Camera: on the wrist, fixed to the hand. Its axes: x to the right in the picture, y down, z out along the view.
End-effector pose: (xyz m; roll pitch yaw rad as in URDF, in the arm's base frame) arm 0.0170 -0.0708 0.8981 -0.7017 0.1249 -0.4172
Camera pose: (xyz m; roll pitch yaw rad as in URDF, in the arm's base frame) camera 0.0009 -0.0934 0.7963 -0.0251 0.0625 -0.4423
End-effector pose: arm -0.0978 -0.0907 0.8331 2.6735 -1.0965 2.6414
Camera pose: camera -0.0199 -0.1366 0.8875 -2.9980 -1.0404 2.7181
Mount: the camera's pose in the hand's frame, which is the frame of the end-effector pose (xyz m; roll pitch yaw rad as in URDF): 0.0071 0.0449 -0.0952 0.6799 -0.0314 -0.0594
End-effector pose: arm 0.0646 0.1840 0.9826 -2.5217 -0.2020 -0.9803
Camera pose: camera -0.0136 0.1356 1.0344 -1.8567 -0.2105 -0.9122
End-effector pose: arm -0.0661 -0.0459 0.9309 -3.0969 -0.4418 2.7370
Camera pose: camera -0.0161 -0.0139 1.0181 -2.4454 -0.4122 2.8033
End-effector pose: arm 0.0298 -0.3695 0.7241 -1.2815 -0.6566 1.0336
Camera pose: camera 0.1220 -0.3680 0.6728 -0.6137 -0.7224 1.0511
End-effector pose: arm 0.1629 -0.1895 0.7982 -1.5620 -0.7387 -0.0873
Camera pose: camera 0.1905 -0.2871 0.7692 -0.9138 -0.7979 -0.0431
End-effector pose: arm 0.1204 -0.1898 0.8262 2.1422 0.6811 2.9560
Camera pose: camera 0.0495 -0.2332 0.8911 2.8262 0.7480 2.9638
